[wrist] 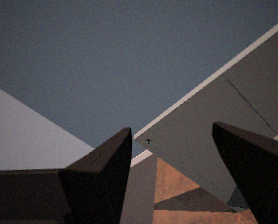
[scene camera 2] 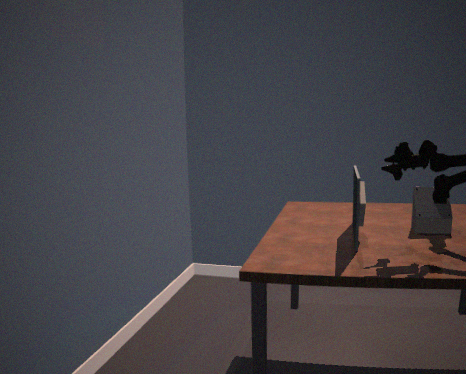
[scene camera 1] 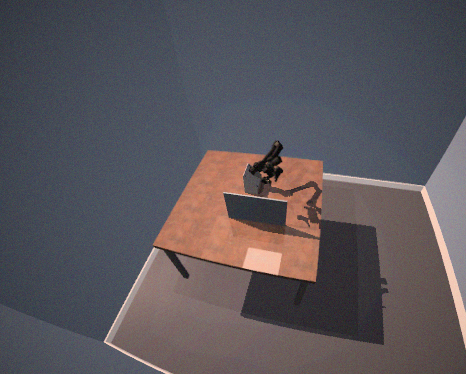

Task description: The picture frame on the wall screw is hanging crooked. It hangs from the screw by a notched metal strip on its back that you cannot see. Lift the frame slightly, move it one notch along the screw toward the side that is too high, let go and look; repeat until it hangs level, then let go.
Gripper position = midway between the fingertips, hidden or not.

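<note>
My gripper [scene camera 2: 382, 164] is there to see, and you'd also find the gripper [wrist: 171, 131] in the wrist view. There's a grey wall panel [wrist: 181, 136] as well.
</note>
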